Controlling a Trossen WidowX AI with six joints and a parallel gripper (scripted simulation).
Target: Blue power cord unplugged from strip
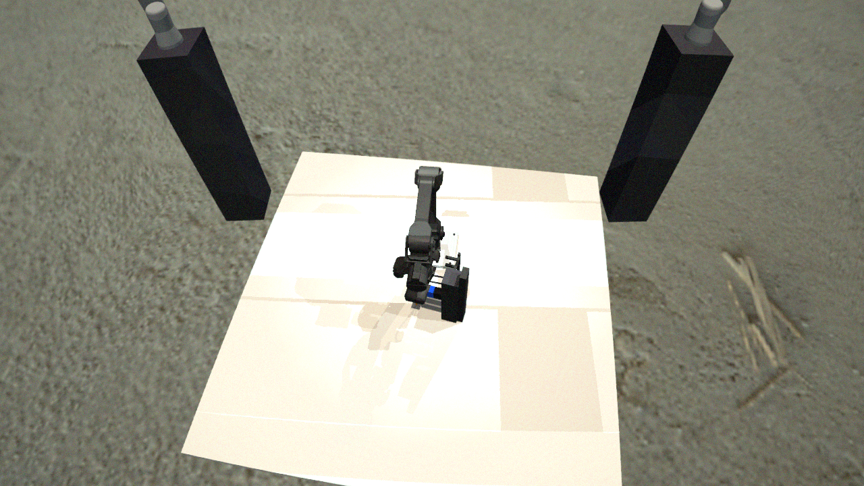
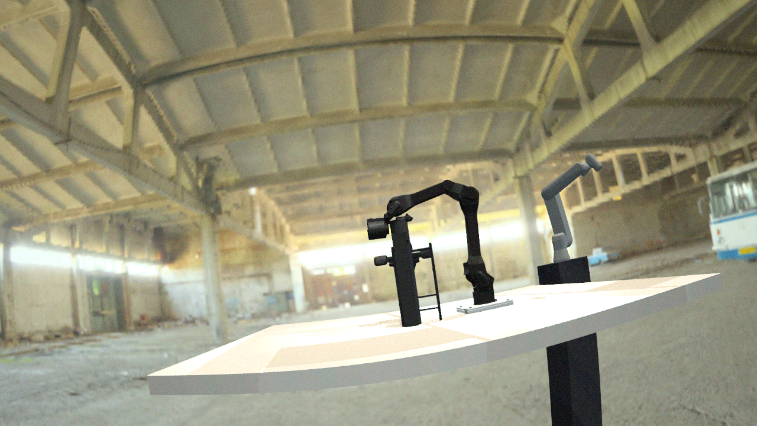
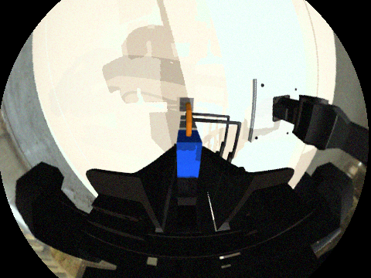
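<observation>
Now: gripper tip 30 mm short of the black power strip, 90 mm to the right of it and 10 mm above it. Also, from my gripper tip: blue plug 30 mm to the left.
</observation>
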